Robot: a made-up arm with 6 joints. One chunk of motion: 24 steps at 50 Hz.
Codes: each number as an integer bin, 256 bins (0 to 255) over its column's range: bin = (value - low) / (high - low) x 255, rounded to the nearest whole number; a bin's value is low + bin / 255 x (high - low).
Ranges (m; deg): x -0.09..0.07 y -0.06..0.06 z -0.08..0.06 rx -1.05..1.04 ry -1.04..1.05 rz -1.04..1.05
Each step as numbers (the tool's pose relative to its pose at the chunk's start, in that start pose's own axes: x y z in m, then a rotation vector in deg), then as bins.
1 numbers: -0.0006 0.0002 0.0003 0.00 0.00 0.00
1 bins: 142 128 146 128 127 127
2 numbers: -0.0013 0.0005 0.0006 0.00 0.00 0.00
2 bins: 141 129 147 128 127 127
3 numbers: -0.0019 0.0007 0.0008 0.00 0.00 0.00
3 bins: 140 129 147 128 127 127
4 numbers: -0.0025 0.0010 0.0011 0.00 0.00 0.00
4 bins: 139 130 148 128 127 127
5 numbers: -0.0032 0.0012 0.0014 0.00 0.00 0.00
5 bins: 138 130 148 128 127 127
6 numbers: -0.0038 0.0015 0.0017 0.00 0.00 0.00
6 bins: 137 131 149 128 127 127
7 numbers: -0.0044 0.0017 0.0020 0.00 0.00 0.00
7 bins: 136 131 149 128 127 127
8 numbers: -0.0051 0.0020 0.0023 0.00 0.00 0.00
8 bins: 135 132 150 128 127 127
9 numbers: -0.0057 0.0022 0.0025 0.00 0.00 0.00
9 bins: 134 132 150 128 127 127
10 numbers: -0.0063 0.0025 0.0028 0.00 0.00 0.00
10 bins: 133 133 151 128 127 127
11 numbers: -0.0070 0.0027 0.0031 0.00 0.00 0.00
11 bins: 132 133 151 128 127 127
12 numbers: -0.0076 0.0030 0.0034 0.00 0.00 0.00
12 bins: 131 134 152 128 127 127
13 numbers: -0.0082 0.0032 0.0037 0.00 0.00 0.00
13 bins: 130 134 152 128 127 127
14 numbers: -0.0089 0.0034 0.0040 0.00 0.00 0.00
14 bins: 129 135 153 128 127 127
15 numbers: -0.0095 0.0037 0.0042 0.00 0.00 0.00
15 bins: 128 135 153 128 127 127
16 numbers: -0.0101 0.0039 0.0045 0.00 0.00 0.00
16 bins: 127 136 154 128 127 127
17 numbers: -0.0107 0.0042 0.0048 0.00 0.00 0.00
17 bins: 126 136 154 128 127 127
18 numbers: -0.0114 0.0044 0.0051 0.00 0.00 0.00
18 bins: 125 137 155 128 127 127
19 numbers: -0.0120 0.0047 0.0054 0.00 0.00 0.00
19 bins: 124 137 156 128 127 127
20 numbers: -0.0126 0.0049 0.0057 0.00 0.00 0.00
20 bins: 123 138 156 128 127 127
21 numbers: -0.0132 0.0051 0.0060 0.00 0.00 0.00
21 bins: 122 138 157 128 127 127
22 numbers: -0.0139 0.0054 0.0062 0.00 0.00 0.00
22 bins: 121 139 157 128 127 127
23 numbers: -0.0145 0.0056 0.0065 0.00 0.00 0.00
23 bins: 120 139 158 128 127 127
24 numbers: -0.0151 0.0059 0.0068 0.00 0.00 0.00
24 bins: 119 140 158 128 127 127
